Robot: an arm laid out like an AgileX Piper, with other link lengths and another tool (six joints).
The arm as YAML. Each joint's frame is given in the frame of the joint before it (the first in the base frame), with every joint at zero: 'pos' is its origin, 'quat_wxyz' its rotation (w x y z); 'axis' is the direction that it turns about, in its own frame. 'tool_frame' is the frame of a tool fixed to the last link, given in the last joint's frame.
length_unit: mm
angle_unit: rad
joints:
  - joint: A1
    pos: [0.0, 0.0, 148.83]
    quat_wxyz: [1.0, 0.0, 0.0, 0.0]
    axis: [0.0, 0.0, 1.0]
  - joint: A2
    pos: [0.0, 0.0, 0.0]
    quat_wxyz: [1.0, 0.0, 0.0, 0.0]
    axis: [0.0, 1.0, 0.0]
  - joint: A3
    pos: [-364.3, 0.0, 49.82]
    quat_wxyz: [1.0, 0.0, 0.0, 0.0]
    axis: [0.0, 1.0, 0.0]
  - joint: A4
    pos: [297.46, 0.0, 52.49]
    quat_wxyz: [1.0, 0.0, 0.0, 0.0]
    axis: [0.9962, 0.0, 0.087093]
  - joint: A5
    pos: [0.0, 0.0, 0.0]
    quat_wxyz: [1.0, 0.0, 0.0, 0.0]
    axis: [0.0, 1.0, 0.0]
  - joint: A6
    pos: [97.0, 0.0, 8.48]
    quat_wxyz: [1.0, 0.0, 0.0, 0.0]
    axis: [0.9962, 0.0, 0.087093]
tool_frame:
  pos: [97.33, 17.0, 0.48]
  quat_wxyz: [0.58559, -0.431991, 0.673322, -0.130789]
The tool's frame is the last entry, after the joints.
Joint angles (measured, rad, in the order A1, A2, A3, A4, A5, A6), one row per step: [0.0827, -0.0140, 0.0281, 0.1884, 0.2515, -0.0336]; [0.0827, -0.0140, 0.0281, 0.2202, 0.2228, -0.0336]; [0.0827, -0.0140, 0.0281, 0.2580, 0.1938, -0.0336]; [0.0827, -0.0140, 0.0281, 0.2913, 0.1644, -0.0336]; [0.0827, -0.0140, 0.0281, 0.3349, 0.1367, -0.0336]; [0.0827, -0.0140, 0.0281, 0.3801, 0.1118, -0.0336]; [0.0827, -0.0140, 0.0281, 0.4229, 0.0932, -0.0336]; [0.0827, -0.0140, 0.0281, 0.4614, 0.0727, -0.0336]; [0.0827, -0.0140, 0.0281, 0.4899, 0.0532, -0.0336]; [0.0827, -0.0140, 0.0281, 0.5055, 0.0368, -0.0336]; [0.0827, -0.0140, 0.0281, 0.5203, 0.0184, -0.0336]
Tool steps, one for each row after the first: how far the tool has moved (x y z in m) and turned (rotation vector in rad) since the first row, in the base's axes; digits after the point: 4 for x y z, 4 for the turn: [0.0011, 0.0006, 0.0062, 0.0343, -0.0254, -0.0035]; [0.0020, 0.0010, 0.0127, 0.0747, -0.0503, -0.0077]; [0.0028, 0.0008, 0.0190, 0.1107, -0.0758, -0.0131]; [0.0034, 0.0005, 0.0253, 0.1568, -0.0984, -0.0190]; [0.0038, 0.0000, 0.0311, 0.2042, -0.1178, -0.0252]; [0.0041, -0.0005, 0.0355, 0.2486, -0.1312, -0.0305]; [0.0043, -0.0016, 0.0401, 0.2888, -0.1466, -0.0372]; [0.0046, -0.0030, 0.0442, 0.3190, -0.1619, -0.0441]; [0.0047, -0.0044, 0.0473, 0.3360, -0.1756, -0.0500]; [0.0049, -0.0061, 0.0508, 0.3524, -0.1912, -0.0569]
